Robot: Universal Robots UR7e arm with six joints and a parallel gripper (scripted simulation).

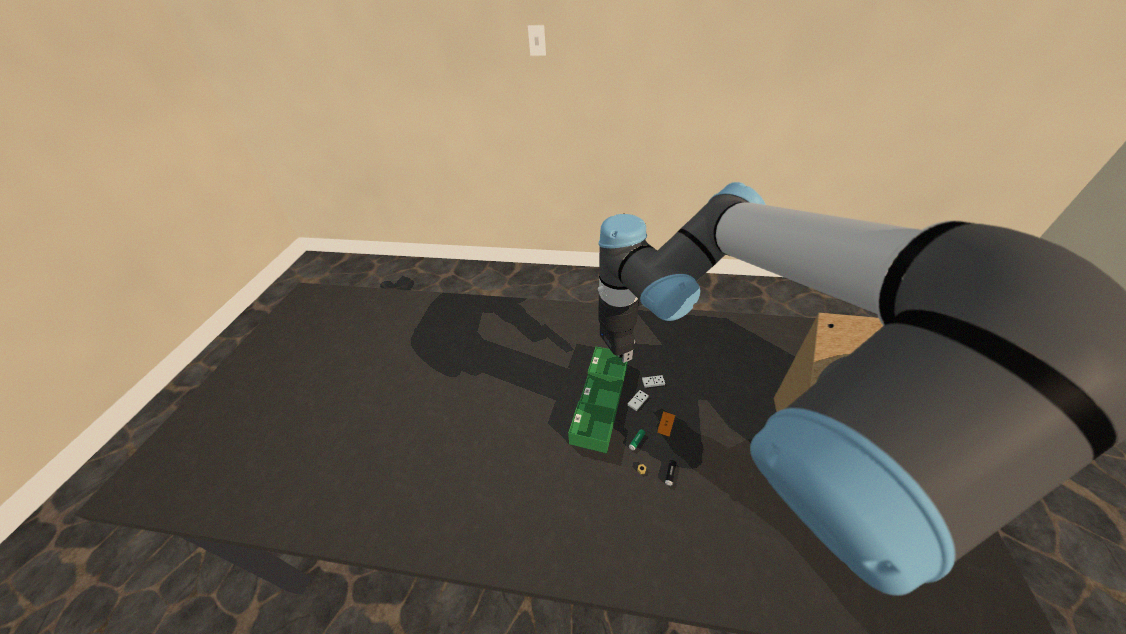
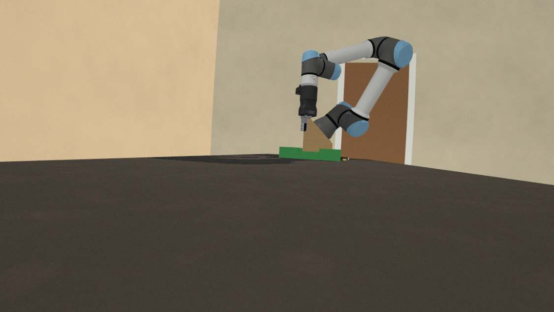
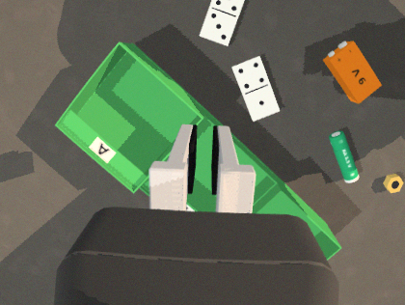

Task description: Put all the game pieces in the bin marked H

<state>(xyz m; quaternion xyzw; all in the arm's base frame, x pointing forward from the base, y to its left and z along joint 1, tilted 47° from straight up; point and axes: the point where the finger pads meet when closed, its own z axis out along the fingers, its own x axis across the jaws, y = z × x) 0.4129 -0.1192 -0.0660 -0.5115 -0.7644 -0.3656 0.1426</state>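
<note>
Right now my hand is 50 mm short of the green bin marked K, 30 mm to the right of it and 120 mm above it. From my hand the other things lie so: orange block (90 mm behind, 80 mm to the left, 130 mm below); green cylinder (20 mm behind, 130 mm to the left, 130 mm below); white domino (80 mm behind, 30 mm to the right, 140 mm below).
</note>
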